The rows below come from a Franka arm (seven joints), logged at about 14 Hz.
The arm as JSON. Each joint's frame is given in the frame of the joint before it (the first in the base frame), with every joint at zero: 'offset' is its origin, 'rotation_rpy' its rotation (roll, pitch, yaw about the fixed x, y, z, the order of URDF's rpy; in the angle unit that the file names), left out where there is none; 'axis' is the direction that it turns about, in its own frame. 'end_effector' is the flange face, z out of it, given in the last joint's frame.
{
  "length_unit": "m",
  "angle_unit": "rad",
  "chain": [
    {
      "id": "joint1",
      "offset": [
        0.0,
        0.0,
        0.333
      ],
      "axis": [
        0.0,
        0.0,
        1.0
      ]
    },
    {
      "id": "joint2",
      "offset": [
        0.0,
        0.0,
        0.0
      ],
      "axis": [
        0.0,
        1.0,
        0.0
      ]
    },
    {
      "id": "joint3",
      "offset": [
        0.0,
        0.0,
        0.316
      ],
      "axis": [
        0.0,
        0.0,
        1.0
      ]
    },
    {
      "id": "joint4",
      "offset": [
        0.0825,
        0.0,
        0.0
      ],
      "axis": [
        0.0,
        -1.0,
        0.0
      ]
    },
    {
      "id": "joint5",
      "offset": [
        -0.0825,
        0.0,
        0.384
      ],
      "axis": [
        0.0,
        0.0,
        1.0
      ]
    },
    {
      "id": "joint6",
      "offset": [
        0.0,
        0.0,
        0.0
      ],
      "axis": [
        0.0,
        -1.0,
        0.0
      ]
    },
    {
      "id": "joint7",
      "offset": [
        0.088,
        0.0,
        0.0
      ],
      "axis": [
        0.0,
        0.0,
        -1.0
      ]
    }
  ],
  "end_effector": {
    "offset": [
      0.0,
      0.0,
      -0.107
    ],
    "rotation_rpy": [
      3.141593,
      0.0,
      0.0
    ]
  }
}
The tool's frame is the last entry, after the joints.
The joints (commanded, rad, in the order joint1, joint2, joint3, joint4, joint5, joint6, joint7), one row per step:
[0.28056 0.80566 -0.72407 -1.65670 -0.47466 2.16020 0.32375]
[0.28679 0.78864 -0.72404 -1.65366 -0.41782 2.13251 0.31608]
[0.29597 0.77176 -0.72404 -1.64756 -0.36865 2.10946 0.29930]
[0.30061 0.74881 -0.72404 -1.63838 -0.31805 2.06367 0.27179]
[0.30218 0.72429 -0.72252 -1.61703 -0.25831 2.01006 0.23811]
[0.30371 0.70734 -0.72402 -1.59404 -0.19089 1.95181 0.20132]
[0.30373 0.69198 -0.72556 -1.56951 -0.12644 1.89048 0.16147]
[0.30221 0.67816 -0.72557 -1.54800 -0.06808 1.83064 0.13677]
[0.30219 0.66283 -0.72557 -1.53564 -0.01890 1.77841 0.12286]
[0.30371 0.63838 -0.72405 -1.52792 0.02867 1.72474 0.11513]
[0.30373 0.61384 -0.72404 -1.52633 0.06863 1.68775 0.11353]
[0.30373 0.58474 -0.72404 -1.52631 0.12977 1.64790 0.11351]
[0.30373 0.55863 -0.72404 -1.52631 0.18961 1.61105 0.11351]
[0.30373 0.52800 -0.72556 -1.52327 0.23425 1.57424 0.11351]
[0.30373 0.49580 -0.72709 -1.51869 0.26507 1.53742 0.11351]
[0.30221 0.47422 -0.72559 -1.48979 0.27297 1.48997 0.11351]
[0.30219 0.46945 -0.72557 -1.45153 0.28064 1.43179 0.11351]
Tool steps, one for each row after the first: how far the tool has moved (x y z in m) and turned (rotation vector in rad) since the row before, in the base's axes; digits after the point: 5 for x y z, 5 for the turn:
[0.00031 0.00506 0.00776 0.03907 -0.02289 -0.04069]
[0.00256 0.00749 0.00900 0.03894 -0.01786 -0.02104]
[-0.00017 0.00471 0.01237 0.04640 -0.00277 -0.03064]
[0.00213 0.00560 0.01653 0.05774 -0.00880 -0.02908]
[0.00089 0.00525 0.01328 0.06525 -0.00192 -0.03016]
[0.00039 0.00522 0.01287 0.06899 0.00299 -0.02323]
[-0.00061 0.00527 0.01076 0.06433 0.00177 -0.02842]
[-0.00209 0.00539 0.00876 0.05761 0.00188 -0.02803]
[-0.00306 0.00719 0.01161 0.06174 -0.00212 -0.02880]
[-0.00340 0.00436 0.01075 0.05112 -0.00945 -0.02689]
[-0.00360 0.00646 0.01198 0.07211 -0.01903 -0.03503]
[-0.00313 0.00669 0.01090 0.07096 -0.01786 -0.03000]
[-0.00353 0.00497 0.01542 0.05952 -0.01832 -0.02134]
[-0.00424 0.00383 0.01723 0.04899 -0.01512 -0.01330]
[-0.00116 0.00458 0.02096 0.02447 -0.00667 0.00373]
[0.00005 0.00647 0.01583 0.01971 0.01083 0.00738]

